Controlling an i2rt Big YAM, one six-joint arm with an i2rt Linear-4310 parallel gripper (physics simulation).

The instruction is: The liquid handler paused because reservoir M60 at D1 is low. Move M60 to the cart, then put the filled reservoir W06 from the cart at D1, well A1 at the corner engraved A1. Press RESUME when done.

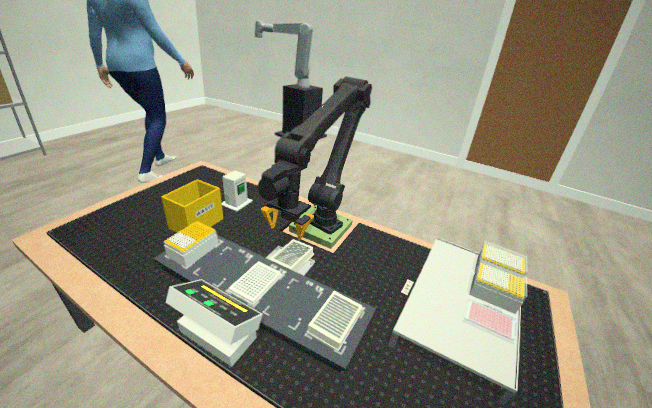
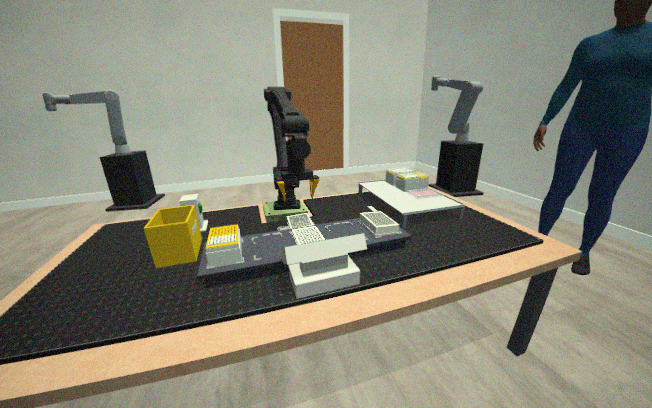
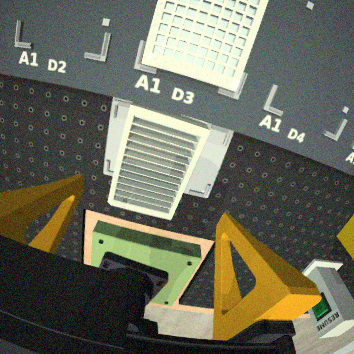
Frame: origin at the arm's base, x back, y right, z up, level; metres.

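Seen in the pictures: gripper, fingertip midpoint: (image 1: 286, 233) (image 2: 298, 199) (image 3: 152, 201); arm's base, link origin: (image 1: 324, 223) (image 2: 287, 206) (image 3: 130, 273).
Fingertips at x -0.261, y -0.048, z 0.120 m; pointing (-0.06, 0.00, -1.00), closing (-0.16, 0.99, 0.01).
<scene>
Offsets run from my fingertips to a thing's top centre. "pt": to the spot under its first point. Level surfaces: height alone.
A slatted cream reservoir {dx -0.096, dy -0.263, dz -0.052 m} (image 1: 336, 317) (image 2: 380, 223) sits at the cart end of the dark deck {dz -0.088 m} (image 1: 285, 307) (image 3: 125, 30); its label is not readable. A second slatted reservoir {dx +0.029, dy +0.000, dz -0.092 m} (image 1: 292, 254) (image 2: 300, 221) (image 3: 157, 162) is on a pale holder {pt dx -0.005, dy +0.062, dz -0.128 m} (image 3: 212, 155) between deck and arm base. The white cart {dx +0.212, dy -0.501, dz -0.070 m} (image 1: 435, 305) (image 2: 395, 197) bears two yellow-and-white tip boxes {dx +0.274, dy -0.561, dz -0.006 m} (image 1: 502, 280) and a pink plate {dx +0.167, dy -0.574, dz -0.062 m} (image 1: 491, 319) (image 2: 422, 193); no slatted reservoir shows on it. My gripper (image 1: 286, 233) (image 2: 298, 199) (image 3: 152, 201) is open and empty, above and behind the second reservoir. The green RESUME button {dx +0.138, dy +0.392, dz -0.041 m} (image 1: 241, 188) (image 3: 322, 304) is on a white box.
A gridded plate {dx -0.138, dy -0.021, dz -0.074 m} (image 1: 255, 282) (image 3: 202, 42) sits at D3. A tip box {dx -0.181, dy +0.224, dz -0.024 m} (image 1: 190, 242) (image 2: 223, 245) stands at the deck's far end, beside the yellow waste bin {dx -0.063, dy +0.408, dz -0.001 m} (image 1: 192, 207) (image 2: 175, 237). A white console {pt dx -0.285, dy -0.064, dz -0.014 m} (image 1: 217, 305) (image 2: 325, 275) stands at the deck's front. A person (image 1: 132, 60) stands beyond the table.
</scene>
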